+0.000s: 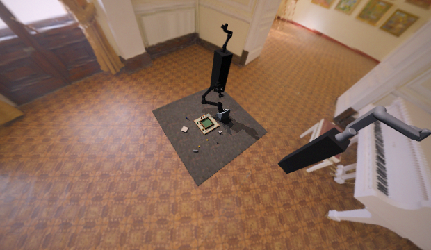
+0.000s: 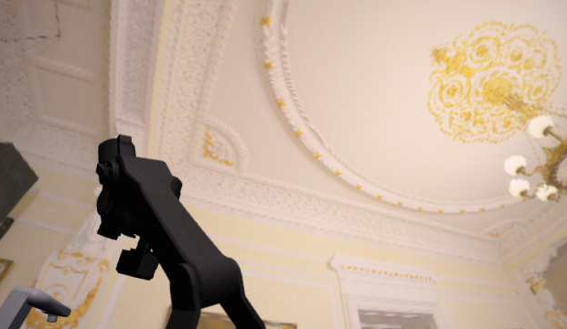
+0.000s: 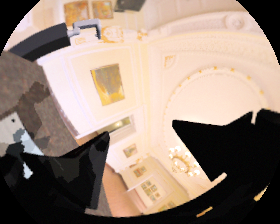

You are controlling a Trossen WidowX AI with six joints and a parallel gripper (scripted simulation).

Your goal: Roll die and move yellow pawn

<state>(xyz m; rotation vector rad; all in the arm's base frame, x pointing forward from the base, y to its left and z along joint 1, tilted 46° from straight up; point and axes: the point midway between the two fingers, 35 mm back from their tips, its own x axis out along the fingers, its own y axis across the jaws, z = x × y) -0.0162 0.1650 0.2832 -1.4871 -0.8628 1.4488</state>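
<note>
Now: the white die 200 mm ahead of my gripper tip, 290 mm to the left of it and 420 mm below it. Round my gripper tip: yellow pawn: 380 mm ahead, 130 mm to the left, 410 mm below; then green tray: 270 mm ahead, 60 mm to the left, 430 mm below; then green pawn: 390 mm ahead, 410 mm below.
</note>
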